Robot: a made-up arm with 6 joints.
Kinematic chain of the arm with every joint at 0, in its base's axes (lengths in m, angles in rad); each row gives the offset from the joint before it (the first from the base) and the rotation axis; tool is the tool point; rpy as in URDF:
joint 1: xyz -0.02 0 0.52 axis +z
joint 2: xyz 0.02 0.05 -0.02 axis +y
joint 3: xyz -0.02 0 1.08 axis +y
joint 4: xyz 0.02 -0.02 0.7 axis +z
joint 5: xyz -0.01 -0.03 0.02 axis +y
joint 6: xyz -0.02 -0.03 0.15 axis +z
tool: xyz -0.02 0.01 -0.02 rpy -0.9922 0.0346 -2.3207
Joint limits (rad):
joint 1: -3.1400..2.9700
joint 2: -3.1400..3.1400
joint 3: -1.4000..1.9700
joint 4: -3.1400..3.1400
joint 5: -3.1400..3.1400
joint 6: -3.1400..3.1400
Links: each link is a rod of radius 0.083 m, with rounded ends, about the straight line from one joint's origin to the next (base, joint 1, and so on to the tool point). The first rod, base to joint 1, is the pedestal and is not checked.
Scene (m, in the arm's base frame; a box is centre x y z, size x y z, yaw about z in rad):
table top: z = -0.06
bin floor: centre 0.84 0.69 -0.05 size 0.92 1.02 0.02 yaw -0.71
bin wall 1: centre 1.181 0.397 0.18 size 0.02 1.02 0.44 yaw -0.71
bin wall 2: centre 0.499 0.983 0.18 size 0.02 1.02 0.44 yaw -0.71
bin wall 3: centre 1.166 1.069 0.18 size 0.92 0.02 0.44 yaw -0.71
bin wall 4: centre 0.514 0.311 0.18 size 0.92 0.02 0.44 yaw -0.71
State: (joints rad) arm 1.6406 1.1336 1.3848 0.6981 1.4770 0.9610
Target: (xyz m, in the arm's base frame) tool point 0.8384 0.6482 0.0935
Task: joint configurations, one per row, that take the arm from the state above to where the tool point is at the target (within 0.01 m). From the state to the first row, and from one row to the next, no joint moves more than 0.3 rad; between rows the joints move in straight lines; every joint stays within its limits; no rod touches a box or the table.
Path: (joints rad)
1: 1.4562 0.9124 1.5900 0.6341 1.6163 1.1630
2: 1.2717 0.6912 1.7952 0.5700 1.7555 1.3650
3: 1.0529 0.6828 1.7714 0.5683 1.6894 1.2393
4: 0.8341 0.6744 1.7477 0.5665 1.6232 1.1136
5: 0.6154 0.6661 1.7240 0.5648 1.5570 0.9879
6: 0.6161 0.9485 1.6898 0.5656 1.5189 0.9846
7: 0.6168 1.2309 1.6556 0.5665 1.4807 0.9813

